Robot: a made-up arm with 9 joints. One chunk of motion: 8 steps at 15 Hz.
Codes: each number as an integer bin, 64 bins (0 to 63) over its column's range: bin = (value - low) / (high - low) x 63, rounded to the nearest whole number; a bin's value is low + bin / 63 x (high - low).
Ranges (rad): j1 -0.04..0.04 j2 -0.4..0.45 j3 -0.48..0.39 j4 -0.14..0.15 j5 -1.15..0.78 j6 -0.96..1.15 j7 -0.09..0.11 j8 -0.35..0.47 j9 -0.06..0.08
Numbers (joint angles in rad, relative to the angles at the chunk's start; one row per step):
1: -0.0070 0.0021 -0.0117 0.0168 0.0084 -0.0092 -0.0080 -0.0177 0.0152
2: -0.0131 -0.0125 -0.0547 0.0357 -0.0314 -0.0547 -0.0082 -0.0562 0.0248
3: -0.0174 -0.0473 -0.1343 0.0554 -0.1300 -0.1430 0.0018 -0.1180 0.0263
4: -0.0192 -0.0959 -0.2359 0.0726 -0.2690 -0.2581 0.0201 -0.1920 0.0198
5: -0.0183 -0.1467 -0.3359 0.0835 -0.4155 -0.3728 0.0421 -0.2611 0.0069
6: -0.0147 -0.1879 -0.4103 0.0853 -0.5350 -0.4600 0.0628 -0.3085 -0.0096
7: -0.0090 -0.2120 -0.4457 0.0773 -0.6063 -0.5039 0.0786 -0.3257 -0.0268
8: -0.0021 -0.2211 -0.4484 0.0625 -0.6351 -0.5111 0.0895 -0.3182 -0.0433
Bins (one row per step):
1: 26 30 34 34 38 28 26 26 34
2: 21 29 31 38 37 27 26 23 38
3: 18 26 25 42 33 24 29 18 39
4: 16 23 18 46 29 21 35 12 36
5: 17 19 10 49 24 18 42 7 30
6: 20 16 5 49 20 15 48 3 23
7: 24 14 2 47 18 14 53 2 15
8: 30 13 2 44 17 13 57 2 8

